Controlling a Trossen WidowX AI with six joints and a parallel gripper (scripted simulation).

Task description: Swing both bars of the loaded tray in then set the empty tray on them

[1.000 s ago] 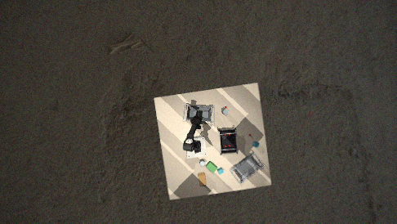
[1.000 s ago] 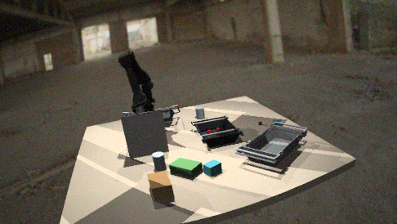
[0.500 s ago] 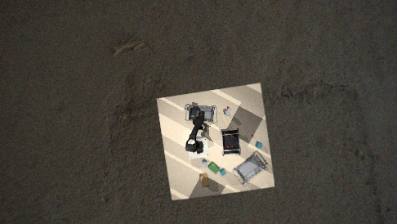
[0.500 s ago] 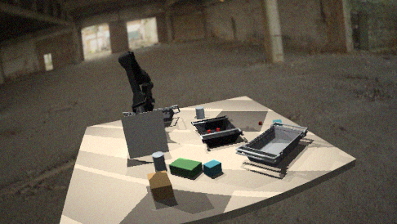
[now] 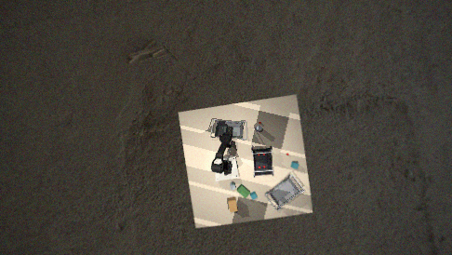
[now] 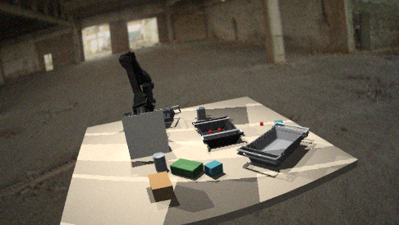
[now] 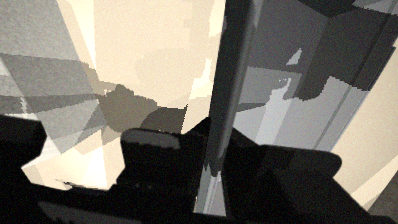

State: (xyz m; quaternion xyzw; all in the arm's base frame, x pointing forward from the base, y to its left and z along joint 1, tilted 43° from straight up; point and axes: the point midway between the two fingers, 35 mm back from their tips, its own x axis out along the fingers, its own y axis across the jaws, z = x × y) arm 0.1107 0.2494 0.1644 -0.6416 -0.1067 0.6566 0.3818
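My gripper tip is now 3 cm short of the light grey tray, 8 cm to the right of it and 1 cm above it. Round my gripper tip: small red cube 55 cm ahead, 37 cm to the right, 7 cm below; green block 2 cm behind, 60 cm to the right, 6 cm below; orange block 17 cm behind, 71 cm to the right, 5 cm below.
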